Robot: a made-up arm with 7 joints.
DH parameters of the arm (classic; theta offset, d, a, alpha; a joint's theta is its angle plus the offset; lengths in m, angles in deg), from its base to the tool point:
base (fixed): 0 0.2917 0.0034 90
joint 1: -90 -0.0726 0.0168 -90
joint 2: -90 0.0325 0.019 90
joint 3: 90 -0.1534 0.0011 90
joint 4: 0 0.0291 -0.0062 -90
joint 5: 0 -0.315 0.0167 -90
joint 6: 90 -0.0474 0.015 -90
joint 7: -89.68 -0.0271 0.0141 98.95
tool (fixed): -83.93 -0.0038 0 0
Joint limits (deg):
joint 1: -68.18..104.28
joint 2: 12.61..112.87
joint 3: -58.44..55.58
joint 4: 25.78..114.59
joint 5: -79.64..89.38
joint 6: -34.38..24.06
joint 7: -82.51..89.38
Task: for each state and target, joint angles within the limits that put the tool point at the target. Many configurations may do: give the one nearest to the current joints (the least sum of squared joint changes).
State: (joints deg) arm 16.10 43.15 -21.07 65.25 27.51 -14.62 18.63
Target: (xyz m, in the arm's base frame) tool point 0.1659 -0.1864 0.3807
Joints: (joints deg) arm 41.78 12.61 -49.92 114.59 24.73 -17.78 20.20
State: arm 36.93 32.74 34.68 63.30 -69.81 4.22 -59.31
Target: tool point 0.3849 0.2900 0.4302
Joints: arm 58.27 34.33 29.17 64.33 -69.14 7.99 -57.93
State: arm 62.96 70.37 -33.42 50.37 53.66 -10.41 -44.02
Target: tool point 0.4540 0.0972 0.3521
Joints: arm 66.16 42.33 -42.81 56.37 50.88 -5.85 -42.27
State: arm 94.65 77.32 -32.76 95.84 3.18 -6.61 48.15
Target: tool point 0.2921 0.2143 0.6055
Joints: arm 95.65 76.82 -32.32 74.88 0.09 -0.71 49.65
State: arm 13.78 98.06 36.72 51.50 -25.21 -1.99 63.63
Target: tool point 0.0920 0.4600 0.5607
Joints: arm 37.94 97.59 55.58 39.15 -23.75 -5.08 60.85
